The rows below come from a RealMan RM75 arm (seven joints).
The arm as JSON. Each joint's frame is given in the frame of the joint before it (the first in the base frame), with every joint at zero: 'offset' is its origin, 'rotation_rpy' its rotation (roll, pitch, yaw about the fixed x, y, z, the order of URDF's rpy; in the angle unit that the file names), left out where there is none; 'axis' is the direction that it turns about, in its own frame. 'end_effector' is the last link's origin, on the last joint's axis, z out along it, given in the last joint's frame.
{
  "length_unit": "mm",
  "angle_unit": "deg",
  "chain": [
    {
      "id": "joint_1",
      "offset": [
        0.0,
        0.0,
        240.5
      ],
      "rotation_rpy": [
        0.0,
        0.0,
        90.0
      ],
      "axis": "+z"
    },
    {
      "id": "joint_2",
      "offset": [
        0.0,
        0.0,
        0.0
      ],
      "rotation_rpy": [
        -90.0,
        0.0,
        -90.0
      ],
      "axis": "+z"
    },
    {
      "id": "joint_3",
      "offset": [
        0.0,
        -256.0,
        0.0
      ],
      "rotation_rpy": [
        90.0,
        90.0,
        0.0
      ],
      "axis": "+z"
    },
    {
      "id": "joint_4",
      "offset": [
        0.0,
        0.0,
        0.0
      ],
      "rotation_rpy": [
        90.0,
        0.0,
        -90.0
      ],
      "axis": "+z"
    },
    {
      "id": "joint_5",
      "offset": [
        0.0,
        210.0,
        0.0
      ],
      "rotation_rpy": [
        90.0,
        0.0,
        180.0
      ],
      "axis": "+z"
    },
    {
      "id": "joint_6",
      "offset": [
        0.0,
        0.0,
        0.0
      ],
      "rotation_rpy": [
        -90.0,
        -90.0,
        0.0
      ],
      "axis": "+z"
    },
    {
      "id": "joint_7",
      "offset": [
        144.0,
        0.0,
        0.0
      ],
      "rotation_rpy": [
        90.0,
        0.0,
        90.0
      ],
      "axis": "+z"
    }
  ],
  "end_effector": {
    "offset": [
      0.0,
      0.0,
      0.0
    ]
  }
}
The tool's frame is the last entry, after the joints.
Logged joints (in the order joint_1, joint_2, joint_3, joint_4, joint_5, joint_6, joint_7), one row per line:
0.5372, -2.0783, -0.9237, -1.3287, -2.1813, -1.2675, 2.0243
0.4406, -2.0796, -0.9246, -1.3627, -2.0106, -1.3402, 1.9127
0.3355, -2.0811, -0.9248, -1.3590, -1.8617, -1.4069, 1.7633
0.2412, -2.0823, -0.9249, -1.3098, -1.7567, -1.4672, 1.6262
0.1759, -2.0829, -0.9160, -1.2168, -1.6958, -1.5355, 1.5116
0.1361, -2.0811, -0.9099, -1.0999, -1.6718, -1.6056, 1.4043
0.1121, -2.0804, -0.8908, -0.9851, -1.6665, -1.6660, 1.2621
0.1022, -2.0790, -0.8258, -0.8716, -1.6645, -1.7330, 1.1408
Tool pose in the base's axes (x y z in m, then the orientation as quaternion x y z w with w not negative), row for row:
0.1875, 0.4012, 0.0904, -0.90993, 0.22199, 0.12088, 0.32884
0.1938, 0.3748, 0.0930, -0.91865, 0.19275, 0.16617, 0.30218
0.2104, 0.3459, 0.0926, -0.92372, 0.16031, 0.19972, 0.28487
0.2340, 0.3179, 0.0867, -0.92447, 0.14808, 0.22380, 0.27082
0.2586, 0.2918, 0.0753, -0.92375, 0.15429, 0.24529, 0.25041
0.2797, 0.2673, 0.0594, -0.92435, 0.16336, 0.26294, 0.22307
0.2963, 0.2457, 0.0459, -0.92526, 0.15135, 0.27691, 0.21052
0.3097, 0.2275, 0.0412, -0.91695, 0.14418, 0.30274, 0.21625
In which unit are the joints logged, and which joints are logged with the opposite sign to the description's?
The joints are logged in radians. Opposite sign: joint_2.
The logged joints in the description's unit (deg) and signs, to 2 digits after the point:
30.78, 119.08, -52.92, -76.13, -124.98, -72.62, 115.98
25.24, 119.15, -52.98, -78.08, -115.20, -76.79, 109.59
19.22, 119.24, -52.99, -77.86, -106.67, -80.61, 101.03
13.82, 119.31, -52.99, -75.05, -100.65, -84.06, 93.17
10.08, 119.34, -52.48, -69.72, -97.16, -87.98, 86.61
7.80, 119.24, -52.13, -63.02, -95.79, -91.99, 80.46
6.42, 119.20, -51.04, -56.44, -95.48, -95.45, 72.31
5.86, 119.12, -47.31, -49.94, -95.37, -99.29, 65.36

